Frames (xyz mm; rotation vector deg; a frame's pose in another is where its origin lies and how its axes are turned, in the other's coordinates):
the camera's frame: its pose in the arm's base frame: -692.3 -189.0 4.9 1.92 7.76 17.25
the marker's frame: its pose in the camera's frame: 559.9 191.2 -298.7 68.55 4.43 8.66
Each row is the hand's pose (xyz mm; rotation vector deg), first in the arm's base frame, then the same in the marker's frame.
Working: the arm's base frame: its pose in the marker's frame: 124.0 272.2 359.4 -70.06 -21.52 -19.26

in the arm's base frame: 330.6 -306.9 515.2 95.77 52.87 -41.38
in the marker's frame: 231.4 652.0 919.0 44.60 -8.18 -50.67
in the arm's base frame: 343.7 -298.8 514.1 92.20 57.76 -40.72
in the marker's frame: 246.8 652.8 917.8 42.50 -4.05 -53.48
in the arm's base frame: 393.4 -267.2 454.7 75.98 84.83 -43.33
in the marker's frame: 310.9 603.6 896.2 37.97 16.76 -71.55
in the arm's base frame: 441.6 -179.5 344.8 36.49 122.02 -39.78
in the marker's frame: 403.6 523.7 811.9 20.63 53.96 -96.08
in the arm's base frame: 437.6 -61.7 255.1 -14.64 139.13 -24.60
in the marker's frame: 461.2 474.7 684.5 -13.20 89.07 -107.95
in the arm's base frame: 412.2 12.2 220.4 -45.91 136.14 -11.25
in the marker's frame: 474.8 465.6 600.6 -41.42 104.90 -106.36
